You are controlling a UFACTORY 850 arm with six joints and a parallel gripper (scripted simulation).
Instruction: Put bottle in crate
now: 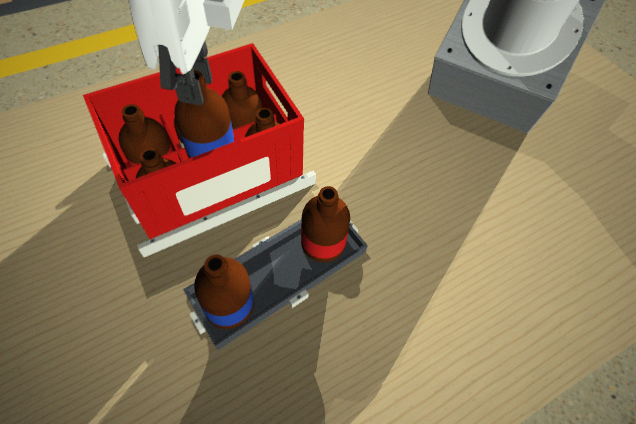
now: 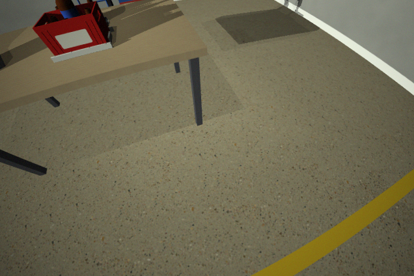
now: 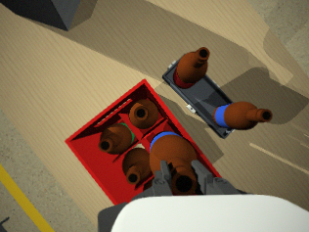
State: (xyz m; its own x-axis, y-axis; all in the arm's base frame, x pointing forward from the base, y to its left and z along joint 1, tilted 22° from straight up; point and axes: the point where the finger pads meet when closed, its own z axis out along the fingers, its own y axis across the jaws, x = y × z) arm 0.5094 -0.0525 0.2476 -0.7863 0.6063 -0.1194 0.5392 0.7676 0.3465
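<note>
Right now the red crate is 4 cm to the right of my hand and 18 cm below it. Round my hand: grey tray: 4 cm behind, 18 cm to the left, 26 cm below; then blue-banded bottle: 5 cm ahead, 20 cm to the left, 18 cm below.
</note>
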